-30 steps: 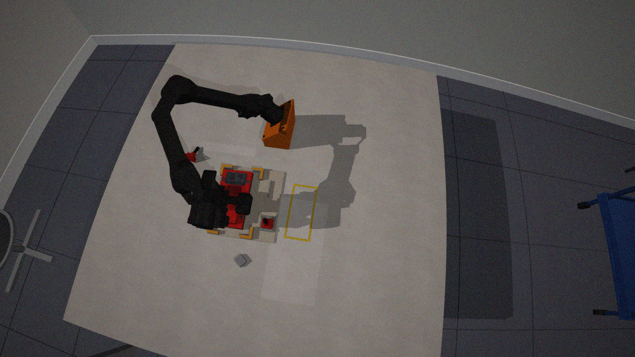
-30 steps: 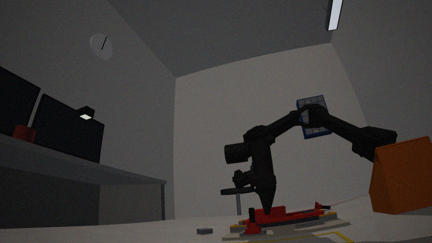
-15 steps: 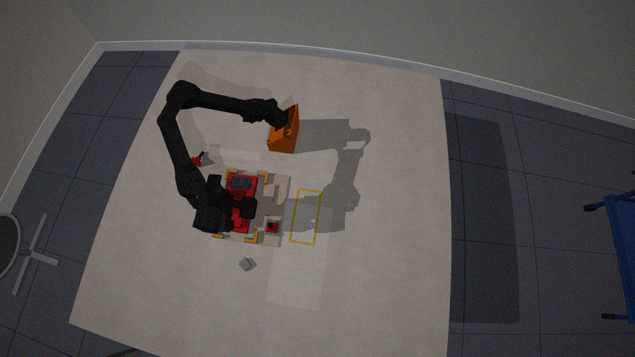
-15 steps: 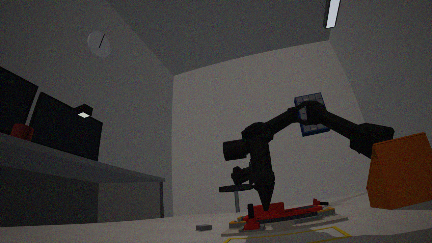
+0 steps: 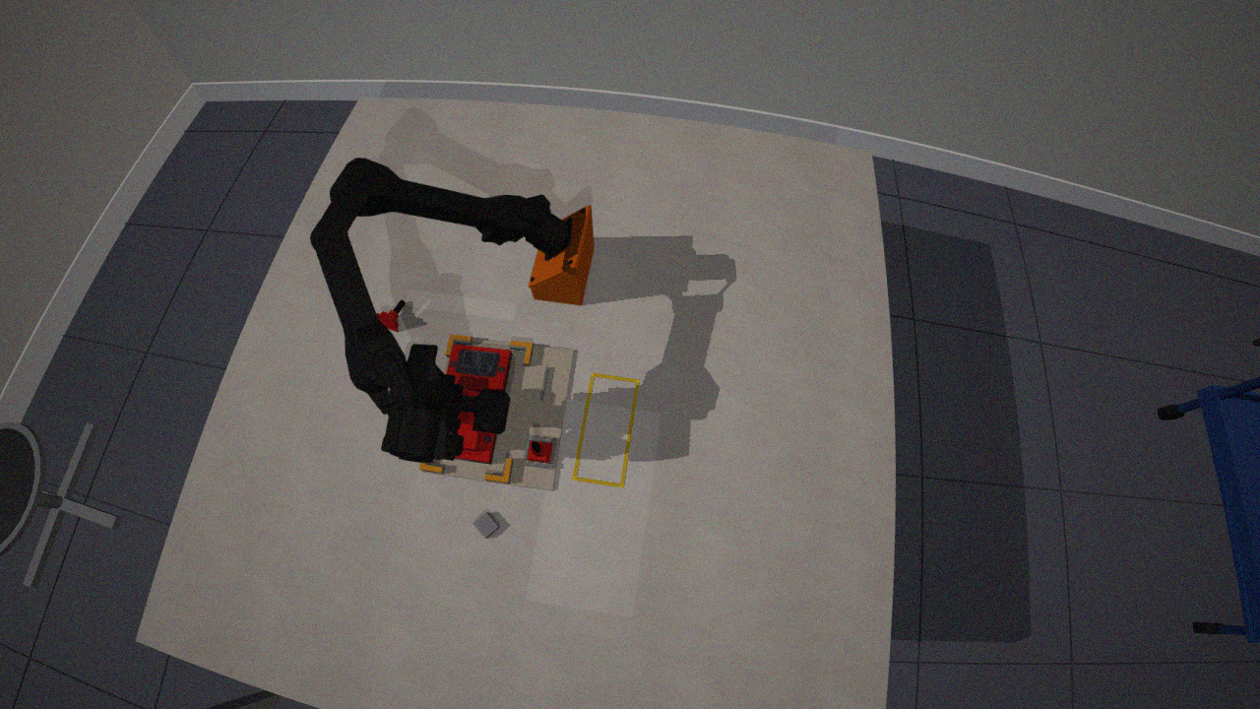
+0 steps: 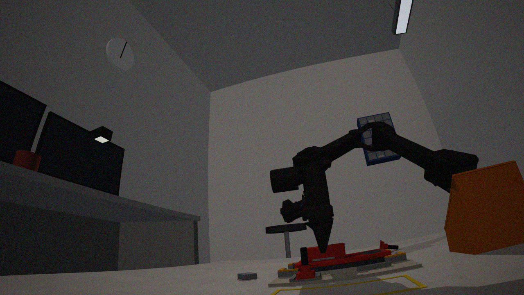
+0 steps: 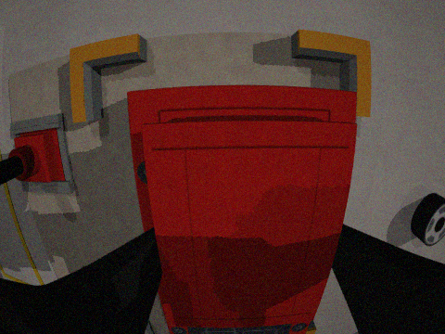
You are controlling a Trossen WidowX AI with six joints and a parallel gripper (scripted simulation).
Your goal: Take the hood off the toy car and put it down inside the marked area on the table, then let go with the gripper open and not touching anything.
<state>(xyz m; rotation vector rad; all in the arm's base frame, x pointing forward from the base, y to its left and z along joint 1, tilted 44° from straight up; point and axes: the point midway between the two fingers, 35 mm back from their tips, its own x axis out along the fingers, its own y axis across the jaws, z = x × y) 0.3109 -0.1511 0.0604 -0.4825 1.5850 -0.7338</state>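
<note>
The fixture plate is 40 mm to the left of my gripper tip, 30 mm below it and 20 mm behind it. Round my gripper tip: black wheel (160 mm to the right, 40 mm behind, 30 mm below); then hood (right at my gripper tip).
</note>
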